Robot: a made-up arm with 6 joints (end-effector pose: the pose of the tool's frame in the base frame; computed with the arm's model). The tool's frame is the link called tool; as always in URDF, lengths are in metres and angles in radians.
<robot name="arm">
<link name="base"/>
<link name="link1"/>
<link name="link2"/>
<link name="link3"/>
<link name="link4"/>
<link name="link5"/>
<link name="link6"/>
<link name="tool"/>
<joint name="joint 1" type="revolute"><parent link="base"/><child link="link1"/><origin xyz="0.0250 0.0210 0.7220" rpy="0.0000 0.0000 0.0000"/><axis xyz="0 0 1"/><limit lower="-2.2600" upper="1.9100"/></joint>
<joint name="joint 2" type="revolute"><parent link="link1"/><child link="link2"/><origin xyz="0.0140 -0.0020 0.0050" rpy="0.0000 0.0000 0.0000"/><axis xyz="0.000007 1 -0.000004"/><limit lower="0.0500" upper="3.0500"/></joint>
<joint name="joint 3" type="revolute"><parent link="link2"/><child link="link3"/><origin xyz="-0.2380 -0.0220 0.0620" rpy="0.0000 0.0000 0.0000"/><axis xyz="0.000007 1 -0.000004"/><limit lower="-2.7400" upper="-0.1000"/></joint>
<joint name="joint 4" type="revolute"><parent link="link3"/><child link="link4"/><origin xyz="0.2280 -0.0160 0.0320" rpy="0.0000 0.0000 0.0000"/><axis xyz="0.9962 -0.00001 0.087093"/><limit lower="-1.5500" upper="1.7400"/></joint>
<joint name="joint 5" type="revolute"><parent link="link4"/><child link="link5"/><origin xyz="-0.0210 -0.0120 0.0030" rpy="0.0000 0.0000 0.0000"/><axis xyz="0.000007 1 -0.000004"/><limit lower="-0.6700" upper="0.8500"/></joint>
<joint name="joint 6" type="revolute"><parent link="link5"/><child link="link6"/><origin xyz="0.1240 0.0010 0.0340" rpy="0.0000 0.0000 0.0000"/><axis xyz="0.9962 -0.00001 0.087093"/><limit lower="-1.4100" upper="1.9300"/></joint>
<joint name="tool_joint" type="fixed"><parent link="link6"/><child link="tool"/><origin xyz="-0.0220 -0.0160 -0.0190" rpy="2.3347 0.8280 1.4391"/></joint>
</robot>
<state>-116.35 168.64 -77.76 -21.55 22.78 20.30</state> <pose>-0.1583 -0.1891 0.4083 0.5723 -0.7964 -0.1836 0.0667</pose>
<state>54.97 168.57 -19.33 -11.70 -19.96 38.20</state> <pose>0.0860 0.0301 0.4910 0.1966 -0.0435 -0.7381 0.6439</pose>
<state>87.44 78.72 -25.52 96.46 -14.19 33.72</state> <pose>0.1034 0.2474 0.7381 0.4051 -0.5416 -0.7366 -0.0002</pose>
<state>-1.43 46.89 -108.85 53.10 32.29 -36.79</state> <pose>0.0735 -0.0134 1.2112 0.7030 0.3418 0.5746 0.2425</pose>
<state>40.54 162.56 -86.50 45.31 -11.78 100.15</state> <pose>0.3681 0.2361 0.4620 0.4394 -0.8266 -0.3395 -0.0912</pose>
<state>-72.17 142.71 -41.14 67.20 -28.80 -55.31</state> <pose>-0.0268 -0.2254 0.5359 0.3725 -0.7734 -0.2970 0.4182</pose>
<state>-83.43 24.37 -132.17 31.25 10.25 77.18</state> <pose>-0.0425 0.3173 1.1668 0.7820 0.2964 0.3172 0.4472</pose>
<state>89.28 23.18 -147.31 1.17 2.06 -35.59</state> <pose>0.0942 -0.3817 1.1008 0.4646 0.4712 0.0913 0.7442</pose>
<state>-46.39 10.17 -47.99 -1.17 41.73 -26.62</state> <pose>-0.0045 -0.0553 1.0021 0.4620 0.6275 0.4403 -0.4460</pose>
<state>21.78 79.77 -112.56 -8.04 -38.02 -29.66</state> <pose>0.2289 0.0361 1.2206 0.8871 0.3763 0.2047 0.1718</pose>
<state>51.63 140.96 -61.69 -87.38 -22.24 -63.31</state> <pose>0.2278 0.3250 0.5596 0.6216 -0.7630 0.1733 0.0383</pose>
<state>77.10 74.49 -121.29 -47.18 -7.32 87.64</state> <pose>0.0839 0.1951 1.2321 0.1494 0.0527 0.6754 0.7203</pose>
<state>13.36 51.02 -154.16 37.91 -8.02 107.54</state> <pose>-0.1820 -0.0813 1.2315 0.0777 0.2590 -0.3812 -0.8841</pose>
